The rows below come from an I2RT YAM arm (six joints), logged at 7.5 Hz.
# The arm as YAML. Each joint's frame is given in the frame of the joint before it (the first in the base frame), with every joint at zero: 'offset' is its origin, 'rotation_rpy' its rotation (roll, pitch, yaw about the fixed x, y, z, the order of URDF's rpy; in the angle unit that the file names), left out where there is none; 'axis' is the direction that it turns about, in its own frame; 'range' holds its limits. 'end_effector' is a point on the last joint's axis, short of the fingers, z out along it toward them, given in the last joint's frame.
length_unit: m
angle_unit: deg
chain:
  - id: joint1
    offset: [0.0, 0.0, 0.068]
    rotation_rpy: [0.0, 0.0, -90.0]
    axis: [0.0, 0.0, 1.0]
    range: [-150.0, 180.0]
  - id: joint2
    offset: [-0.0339, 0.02, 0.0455]
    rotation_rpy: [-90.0, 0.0, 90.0]
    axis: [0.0, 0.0, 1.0]
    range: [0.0, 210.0]
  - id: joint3
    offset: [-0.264, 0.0, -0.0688]
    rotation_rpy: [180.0, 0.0, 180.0]
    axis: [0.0, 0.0, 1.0]
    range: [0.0, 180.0]
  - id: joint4
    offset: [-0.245, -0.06, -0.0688]
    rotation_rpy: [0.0, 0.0, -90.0]
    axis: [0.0, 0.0, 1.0]
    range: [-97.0, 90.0]
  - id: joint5
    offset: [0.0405, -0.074, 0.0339]
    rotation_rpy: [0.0, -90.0, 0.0]
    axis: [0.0, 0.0, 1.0]
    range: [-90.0, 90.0]
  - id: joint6
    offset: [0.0, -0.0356, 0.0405]
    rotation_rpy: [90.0, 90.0, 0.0]
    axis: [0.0, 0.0, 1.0]
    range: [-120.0, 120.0]
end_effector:
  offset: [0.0, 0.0, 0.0]
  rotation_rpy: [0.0, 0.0, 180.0]
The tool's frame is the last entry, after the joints.
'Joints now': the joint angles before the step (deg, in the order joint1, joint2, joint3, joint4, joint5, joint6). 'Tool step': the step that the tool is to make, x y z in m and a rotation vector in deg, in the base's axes. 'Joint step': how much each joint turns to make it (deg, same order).
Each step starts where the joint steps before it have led.
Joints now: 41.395 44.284 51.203 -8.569 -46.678 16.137
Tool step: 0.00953 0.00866 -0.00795 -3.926 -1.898 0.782
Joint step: 0.001 3.255 1.175 -3.636 -0.449 -6.220
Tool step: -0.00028 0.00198 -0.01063 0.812 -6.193 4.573
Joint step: 0.001 -0.171 -2.840 3.192 -4.110 -6.156
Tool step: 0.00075 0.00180 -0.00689 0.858 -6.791 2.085
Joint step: 0.083 0.090 -1.799 2.355 -1.547 -6.589
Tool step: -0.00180 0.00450 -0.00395 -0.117 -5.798 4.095
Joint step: 1.151 0.842 -0.069 -0.795 -2.426 -7.332
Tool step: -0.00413 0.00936 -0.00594 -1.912 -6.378 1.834
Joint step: 3.224 1.339 0.701 -3.681 2.406 -9.330
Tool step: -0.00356 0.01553 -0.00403 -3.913 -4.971 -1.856
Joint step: 4.804 2.579 1.905 -3.990 8.055 -6.700
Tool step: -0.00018 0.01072 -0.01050 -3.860 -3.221 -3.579
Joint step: 2.894 1.821 -0.264 -1.221 7.708 -3.408
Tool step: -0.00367 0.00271 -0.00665 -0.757 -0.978 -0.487
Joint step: 1.569 -0.209 -1.400 0.832 2.359 -0.537
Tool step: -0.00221 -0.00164 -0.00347 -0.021 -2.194 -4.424
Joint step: 1.086 -1.370 -1.670 1.631 5.801 0.208
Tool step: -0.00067 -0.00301 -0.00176 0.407 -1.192 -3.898
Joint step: 0.349 -1.296 -1.295 1.320 4.269 0.714
